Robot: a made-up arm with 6 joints. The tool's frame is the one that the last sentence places.
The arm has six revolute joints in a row. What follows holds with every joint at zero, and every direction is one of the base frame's. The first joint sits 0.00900 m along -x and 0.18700 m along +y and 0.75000 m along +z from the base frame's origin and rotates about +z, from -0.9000 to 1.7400 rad. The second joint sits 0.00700 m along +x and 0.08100 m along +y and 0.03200 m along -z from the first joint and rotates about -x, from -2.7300 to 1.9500 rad. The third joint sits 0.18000 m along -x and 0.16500 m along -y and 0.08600 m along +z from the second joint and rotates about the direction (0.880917, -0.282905, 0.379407), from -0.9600 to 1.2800 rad. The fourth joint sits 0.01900 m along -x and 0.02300 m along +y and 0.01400 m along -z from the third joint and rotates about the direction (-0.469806, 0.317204, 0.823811), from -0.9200 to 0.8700 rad. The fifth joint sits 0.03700 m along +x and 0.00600 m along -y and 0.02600 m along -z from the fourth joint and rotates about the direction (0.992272, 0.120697, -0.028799), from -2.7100 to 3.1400 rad. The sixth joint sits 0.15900 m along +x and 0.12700 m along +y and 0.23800 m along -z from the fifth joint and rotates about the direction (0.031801, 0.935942, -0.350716), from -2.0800 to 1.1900 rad. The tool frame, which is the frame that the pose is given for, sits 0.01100 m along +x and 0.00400 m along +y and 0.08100 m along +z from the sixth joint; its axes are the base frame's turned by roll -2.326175, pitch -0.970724 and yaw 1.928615 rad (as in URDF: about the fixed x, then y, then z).
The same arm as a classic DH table. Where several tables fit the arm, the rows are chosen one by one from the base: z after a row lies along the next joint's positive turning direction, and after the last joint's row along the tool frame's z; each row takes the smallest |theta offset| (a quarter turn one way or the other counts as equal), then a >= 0, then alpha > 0; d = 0 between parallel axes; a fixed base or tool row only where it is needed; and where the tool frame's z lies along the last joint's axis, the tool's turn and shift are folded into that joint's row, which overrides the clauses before.
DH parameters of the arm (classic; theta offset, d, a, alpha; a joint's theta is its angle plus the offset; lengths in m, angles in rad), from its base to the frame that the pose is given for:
base (fixed): -1.5227 0 -0.1872 0
joint 1: -0.0481 0.718 -0.081 1.5708
joint 2: -0.6407 0.4849 0.0809 -2.6486
joint 3: -0.8645 0.3254 -0.0164 1.763
joint 4: 0.5584 -0.0311 -0.0009 -2.0394
joint 5: -1.4994 0.1746 -0.1807 1.4156
joint 6: -0.2742 0.1727 0.0707 1.197
tool (fixed): 0.2158 -0.0358 0 0
Joint limits (rad, base to tool): -0.9..1.74 -2.73..1.95 -0.96..1.28 -0.92..0.87 -2.71..3.14 -2.08..1.19

